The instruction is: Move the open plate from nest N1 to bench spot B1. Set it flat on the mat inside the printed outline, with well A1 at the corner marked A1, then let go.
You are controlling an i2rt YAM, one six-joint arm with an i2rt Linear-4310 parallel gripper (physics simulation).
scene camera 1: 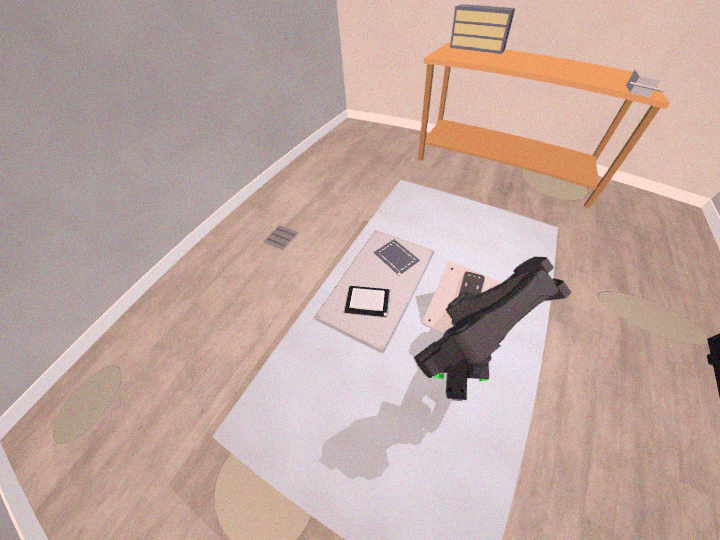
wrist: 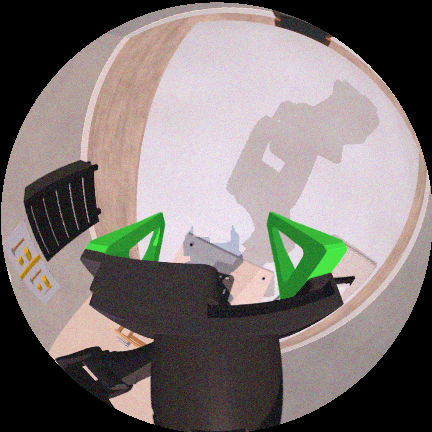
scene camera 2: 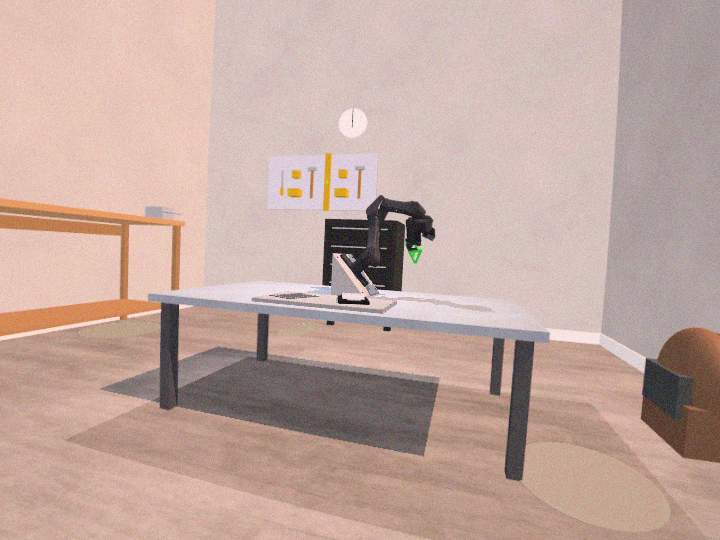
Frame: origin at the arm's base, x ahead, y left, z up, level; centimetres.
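Where they show: gripper, fingertip midpoint: (wrist: 215,217) (scene camera 2: 413,260); arm's base, link origin: (scene camera 1: 467,300) (scene camera 2: 353,270).
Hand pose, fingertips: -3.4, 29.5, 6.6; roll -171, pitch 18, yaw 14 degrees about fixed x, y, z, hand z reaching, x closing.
Note:
Each offset is from my fingertips to the top centre of the thing, as dx, dy, dz. "spot": to the spot under its first point. Level surfaces: height alone.
The white plate @[+38.6, -20.5, -14.8] (scene camera 1: 367,299) (scene camera 2: 353,297) lies flat in a black nest @[spot: +43.6, -13.9, -15.9] (scene camera 1: 348,308) on the low beige board. In scene camera 1 a small pale dot shows at the nest's lower right corner. The dark grey mat @[dz -17.3] (scene camera 1: 396,256) (scene camera 2: 293,295) with a dashed light outline lies at the board's other end, with a small pale dot at its lower corner; the A1 lettering is too small to read. My gripper (scene camera 1: 461,377) (scene camera 2: 414,255) (wrist: 215,217) has its green fingers wide apart, open and empty, high above the table and well to the side of the plate. In the wrist view the gripper body hides most of the plate's area.
The beige board @[spot: +41.9, -6.3, -17.5] (scene camera 1: 343,328) (scene camera 2: 383,304) (wrist: 361,256) lies on the white table @[dz -18.8] (scene camera 1: 279,395) (scene camera 2: 488,316) (wrist: 200,100). A tilted pinkish panel (scene camera 1: 439,302) (scene camera 2: 339,276) (wrist: 250,280) stands beside it, at my arm's base. An orange bench (scene camera 1: 540,66) stands beyond the table.

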